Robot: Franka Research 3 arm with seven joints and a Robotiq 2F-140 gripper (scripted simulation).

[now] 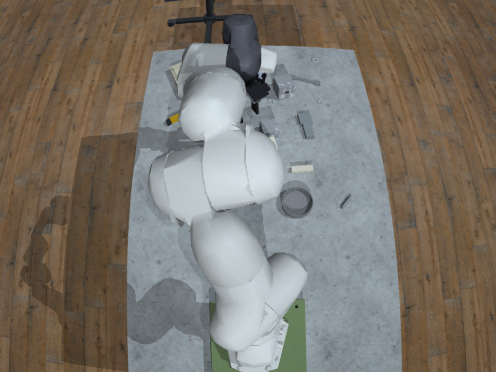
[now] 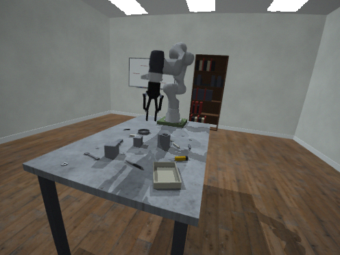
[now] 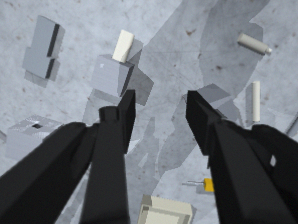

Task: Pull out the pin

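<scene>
The grey block lies 17 cm below my hand, 7 cm to the right of it and 4 cm ahead of it. From my hand the other things lie so: cream piece 20 cm below, 18 cm to the right, 9 cm behind; then grey cup 21 cm behind, 19 cm below, 16 cm to the right; then yellow-handled screwdriver 24 cm to the left, 19 cm below, 12 cm ahead.
</scene>
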